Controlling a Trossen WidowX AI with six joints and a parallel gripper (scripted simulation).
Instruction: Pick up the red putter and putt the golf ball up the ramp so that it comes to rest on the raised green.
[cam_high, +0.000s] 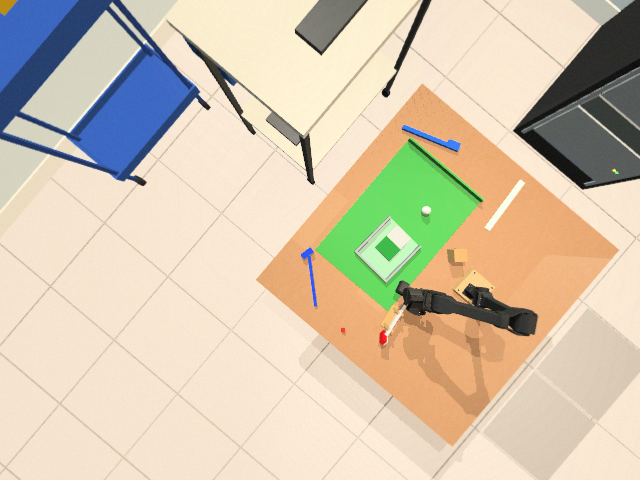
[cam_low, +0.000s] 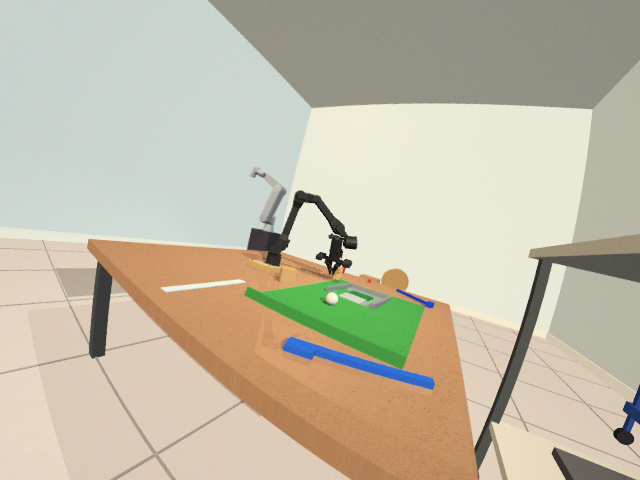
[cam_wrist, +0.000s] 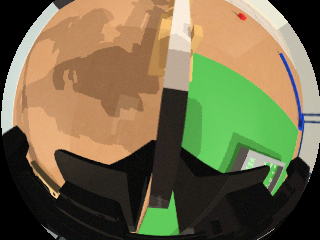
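My gripper tip is 8 cm past the wooden block and 31 cm to the left of it. Round my gripper tip: small red cube 15 cm ahead, 33 cm to the left, 3 cm below; green mat 23 cm ahead, 27 cm to the right, 3 cm below; red putter 1 cm behind, 11 cm to the left, 3 cm above.
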